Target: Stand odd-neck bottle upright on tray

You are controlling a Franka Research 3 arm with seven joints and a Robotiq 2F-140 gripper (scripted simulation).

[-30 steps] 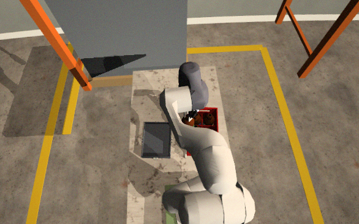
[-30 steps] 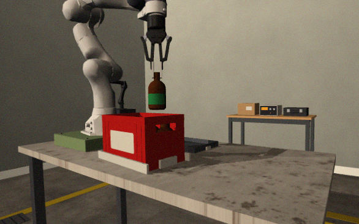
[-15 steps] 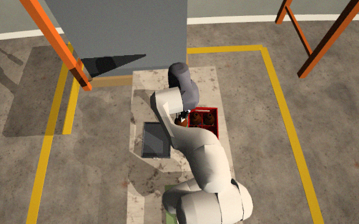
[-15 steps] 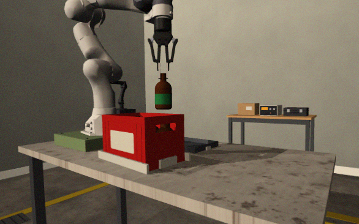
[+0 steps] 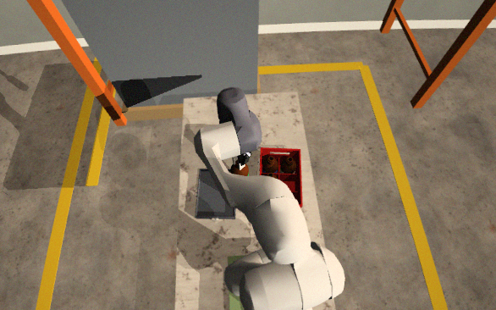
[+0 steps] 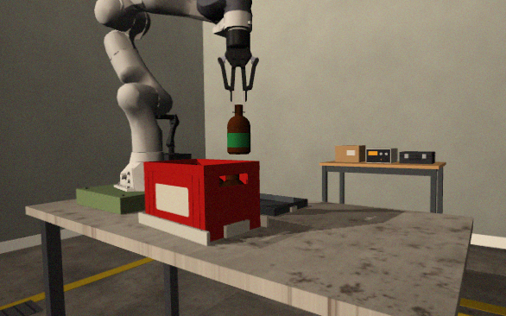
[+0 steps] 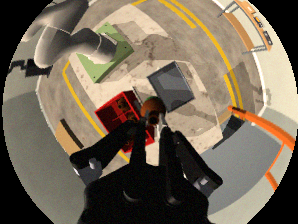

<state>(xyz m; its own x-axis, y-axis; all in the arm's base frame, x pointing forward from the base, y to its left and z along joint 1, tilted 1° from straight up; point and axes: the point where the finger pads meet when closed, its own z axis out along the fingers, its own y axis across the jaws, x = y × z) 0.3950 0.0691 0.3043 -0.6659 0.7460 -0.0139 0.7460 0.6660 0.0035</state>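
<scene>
Right now the brown bottle is 9 cm below my hand. Also, from my hand: dark tray: 34 cm below, 12 cm to the left; then red crate: 27 cm below, 18 cm to the right, 1 cm ahead.
</scene>
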